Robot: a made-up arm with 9 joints. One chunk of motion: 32 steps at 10 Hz.
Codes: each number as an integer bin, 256 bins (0 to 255) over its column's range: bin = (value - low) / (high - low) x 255, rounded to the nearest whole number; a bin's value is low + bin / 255 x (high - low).
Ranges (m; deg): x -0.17..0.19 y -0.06..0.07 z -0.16..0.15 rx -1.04..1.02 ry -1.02..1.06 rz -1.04..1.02
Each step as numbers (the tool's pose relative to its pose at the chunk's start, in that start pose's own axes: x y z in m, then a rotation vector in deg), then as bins.
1 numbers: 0.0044 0.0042 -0.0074 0.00 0.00 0.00
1 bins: 124 126 126 129 125 129
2 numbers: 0.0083 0.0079 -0.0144 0.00 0.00 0.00
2 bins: 126 133 120 129 125 129
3 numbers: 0.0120 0.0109 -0.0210 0.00 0.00 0.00
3 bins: 129 139 114 129 125 129
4 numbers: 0.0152 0.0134 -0.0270 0.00 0.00 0.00
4 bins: 131 144 109 129 125 129
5 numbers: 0.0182 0.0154 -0.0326 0.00 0.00 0.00
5 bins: 133 148 105 129 125 129
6 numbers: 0.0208 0.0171 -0.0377 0.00 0.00 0.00
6 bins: 135 151 101 129 125 129
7 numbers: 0.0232 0.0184 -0.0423 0.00 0.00 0.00
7 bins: 137 154 97 129 125 129
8 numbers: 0.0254 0.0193 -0.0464 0.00 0.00 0.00
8 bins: 138 156 93 129 125 129
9 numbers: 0.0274 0.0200 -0.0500 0.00 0.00 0.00
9 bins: 140 157 90 129 125 129
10 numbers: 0.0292 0.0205 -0.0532 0.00 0.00 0.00
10 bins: 141 158 88 129 125 129
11 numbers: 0.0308 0.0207 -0.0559 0.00 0.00 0.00
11 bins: 142 158 86 129 125 129
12 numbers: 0.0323 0.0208 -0.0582 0.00 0.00 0.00
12 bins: 143 158 84 129 125 129
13 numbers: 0.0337 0.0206 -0.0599 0.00 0.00 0.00
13 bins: 144 158 82 129 125 129
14 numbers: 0.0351 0.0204 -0.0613 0.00 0.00 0.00
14 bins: 145 158 81 129 125 129
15 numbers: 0.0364 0.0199 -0.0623 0.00 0.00 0.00
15 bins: 146 157 80 129 125 129
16 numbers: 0.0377 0.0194 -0.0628 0.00 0.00 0.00
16 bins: 147 156 80 129 125 129
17 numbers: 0.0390 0.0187 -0.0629 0.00 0.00 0.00
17 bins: 148 154 80 129 125 129
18 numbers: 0.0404 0.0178 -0.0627 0.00 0.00 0.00
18 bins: 149 153 80 129 125 129
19 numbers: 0.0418 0.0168 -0.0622 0.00 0.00 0.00
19 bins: 150 151 80 129 125 129
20 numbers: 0.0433 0.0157 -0.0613 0.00 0.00 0.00
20 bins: 151 148 81 129 125 129
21 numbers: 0.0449 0.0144 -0.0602 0.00 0.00 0.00
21 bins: 152 146 82 129 125 129
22 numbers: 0.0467 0.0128 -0.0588 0.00 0.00 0.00
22 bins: 153 143 83 129 125 129
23 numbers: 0.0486 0.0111 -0.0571 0.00 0.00 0.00
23 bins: 155 139 85 129 125 129
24 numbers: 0.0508 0.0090 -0.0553 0.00 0.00 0.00
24 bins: 156 135 86 129 125 129
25 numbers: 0.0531 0.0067 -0.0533 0.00 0.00 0.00
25 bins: 158 131 88 129 125 129
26 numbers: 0.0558 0.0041 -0.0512 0.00 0.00 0.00
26 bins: 160 126 89 129 125 129
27 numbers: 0.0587 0.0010 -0.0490 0.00 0.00 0.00
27 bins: 162 120 91 129 125 129
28 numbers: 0.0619 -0.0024 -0.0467 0.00 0.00 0.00
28 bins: 164 113 93 129 125 129
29 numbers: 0.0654 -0.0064 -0.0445 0.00 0.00 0.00
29 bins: 167 105 95 129 125 129
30 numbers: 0.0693 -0.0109 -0.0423 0.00 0.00 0.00
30 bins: 170 96 97 129 125 129
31 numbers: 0.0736 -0.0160 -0.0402 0.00 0.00 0.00
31 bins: 173 86 99 129 125 129
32 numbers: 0.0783 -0.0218 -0.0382 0.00 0.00 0.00
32 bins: 176 75 100 129 125 129
